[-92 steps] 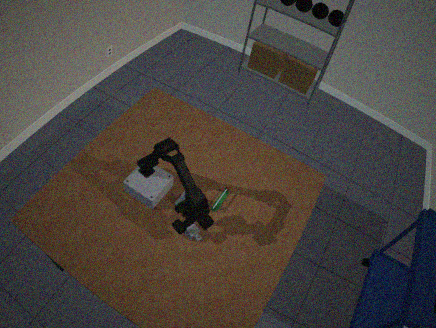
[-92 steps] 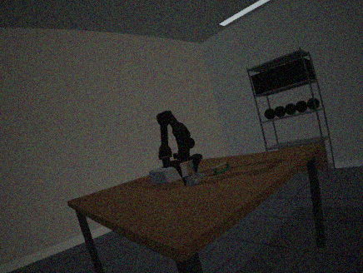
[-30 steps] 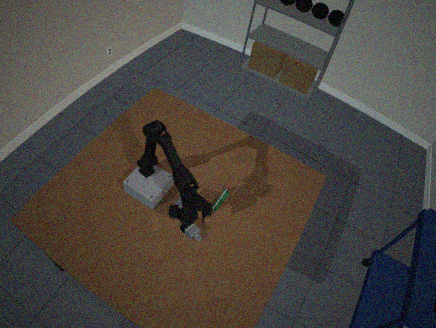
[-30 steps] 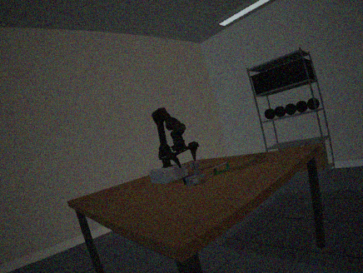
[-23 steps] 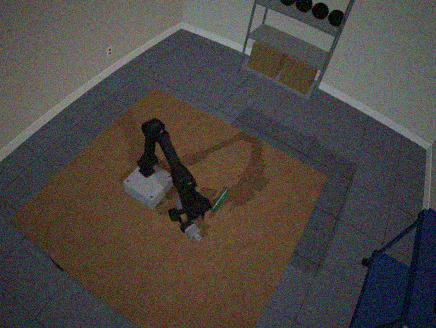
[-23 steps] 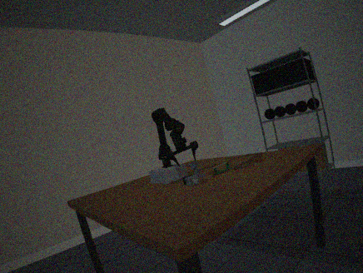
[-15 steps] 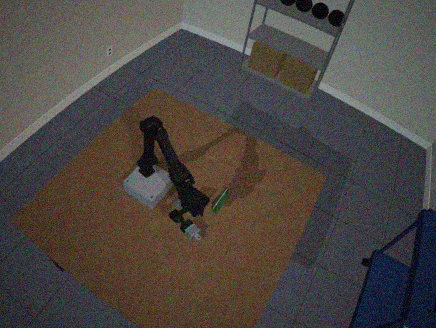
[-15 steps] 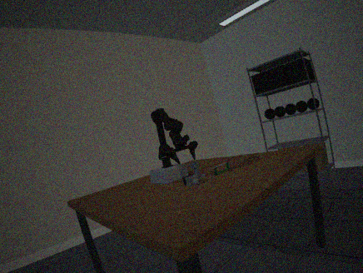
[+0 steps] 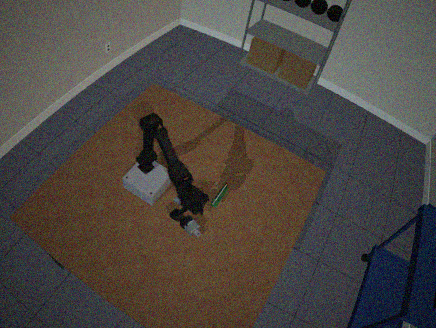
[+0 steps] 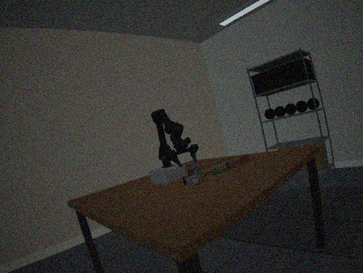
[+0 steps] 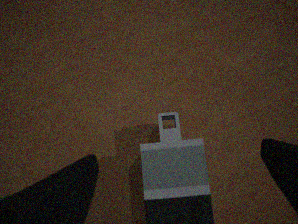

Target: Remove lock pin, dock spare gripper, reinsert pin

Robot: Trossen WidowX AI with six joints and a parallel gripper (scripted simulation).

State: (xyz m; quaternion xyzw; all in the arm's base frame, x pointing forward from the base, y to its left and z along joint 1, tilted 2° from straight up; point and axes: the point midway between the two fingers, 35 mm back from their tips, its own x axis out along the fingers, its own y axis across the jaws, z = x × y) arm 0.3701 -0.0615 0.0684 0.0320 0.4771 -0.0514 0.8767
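Right now the spare gripper is 90 mm below my gripper tip and 10 mm behind it. From my gripper tip the other things lie so: green holder: 250 mm to the left, 90 mm below, 30 mm behind; socket mount: 130 mm behind, 110 mm to the left, 60 mm below.
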